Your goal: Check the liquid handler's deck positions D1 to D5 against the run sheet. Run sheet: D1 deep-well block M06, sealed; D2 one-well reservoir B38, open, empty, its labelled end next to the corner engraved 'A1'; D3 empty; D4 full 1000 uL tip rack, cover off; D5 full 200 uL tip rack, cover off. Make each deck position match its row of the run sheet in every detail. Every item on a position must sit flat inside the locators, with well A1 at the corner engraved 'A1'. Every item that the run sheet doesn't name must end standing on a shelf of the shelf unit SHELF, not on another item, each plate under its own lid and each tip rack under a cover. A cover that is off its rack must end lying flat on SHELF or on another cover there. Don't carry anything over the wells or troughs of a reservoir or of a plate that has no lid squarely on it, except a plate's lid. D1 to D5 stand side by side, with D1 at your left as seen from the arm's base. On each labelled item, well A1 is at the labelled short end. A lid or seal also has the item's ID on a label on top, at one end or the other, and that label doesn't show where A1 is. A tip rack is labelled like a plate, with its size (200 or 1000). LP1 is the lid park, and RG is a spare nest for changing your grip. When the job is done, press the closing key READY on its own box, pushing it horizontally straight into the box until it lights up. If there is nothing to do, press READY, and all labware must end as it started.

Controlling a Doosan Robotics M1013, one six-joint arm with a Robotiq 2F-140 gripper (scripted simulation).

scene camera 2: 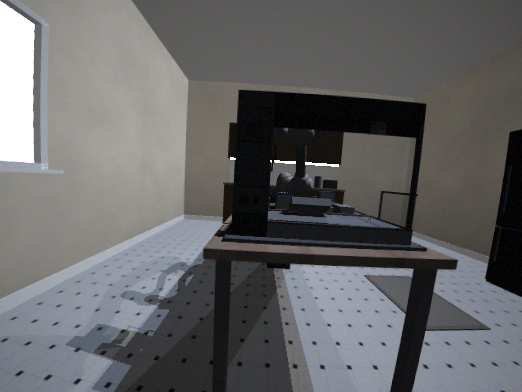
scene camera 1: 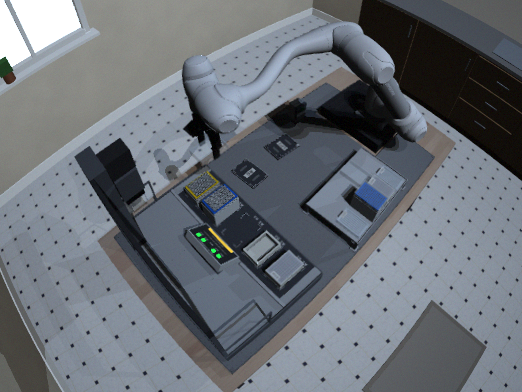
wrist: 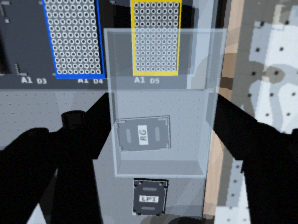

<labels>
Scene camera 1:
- blue-framed tip rack: 223, 202
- white one-well reservoir: 258, 251
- deep-well block: 288, 265
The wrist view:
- my gripper: 161, 106
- clear tip rack cover: 163, 83
</labels>
